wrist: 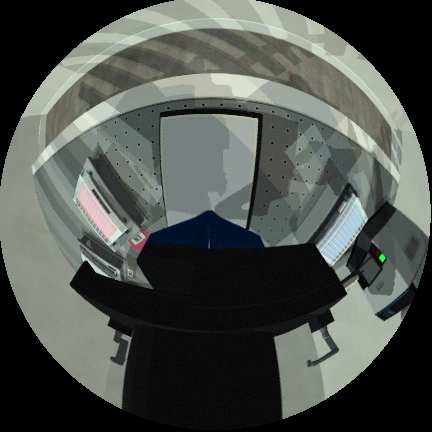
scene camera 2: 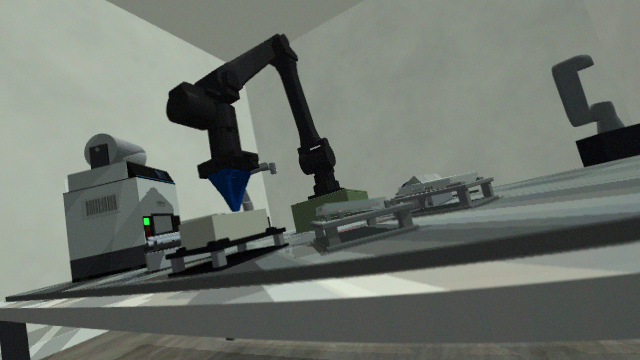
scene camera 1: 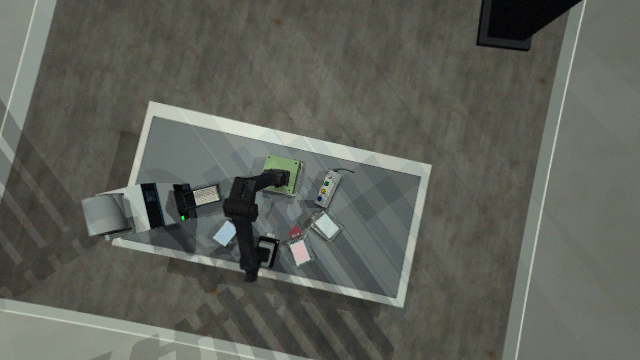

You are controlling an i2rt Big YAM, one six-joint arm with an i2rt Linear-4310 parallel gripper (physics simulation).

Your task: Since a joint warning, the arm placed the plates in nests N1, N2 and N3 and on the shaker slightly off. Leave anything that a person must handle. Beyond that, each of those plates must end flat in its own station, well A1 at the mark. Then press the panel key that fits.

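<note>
My gripper [scene camera 2: 237, 210] [wrist: 209, 216] is shut and empty, its blue fingers pointing down just above a tall pale block-like plate [scene camera 2: 240, 227] [wrist: 207, 155] in the black nest [scene camera 2: 250, 241]. The arm partly hides that nest in the overhead view. A pink plate [scene camera 1: 300, 251] [scene camera 2: 350, 206] [wrist: 100, 212] sits on a grey nest, beside a red patch [scene camera 1: 295, 232] [wrist: 138, 240]. A white plate [scene camera 1: 327, 225] [scene camera 2: 440, 186] lies on another grey nest, looking slightly turned. A blue plate [scene camera 1: 224, 233] [wrist: 342, 232] lies left of the black nest. The key panel [scene camera 1: 327, 189] has green, yellow and blue keys. A1 marks are unreadable.
A white instrument [scene camera 1: 135, 207] [scene camera 2: 117, 215] with a roll on top and a green light stands at the left. A plate [scene camera 1: 206, 195] sits on its tray. The arm's green base block [scene camera 1: 290, 165] [scene camera 2: 305, 215] stands behind the nests. A cable runs from the panel.
</note>
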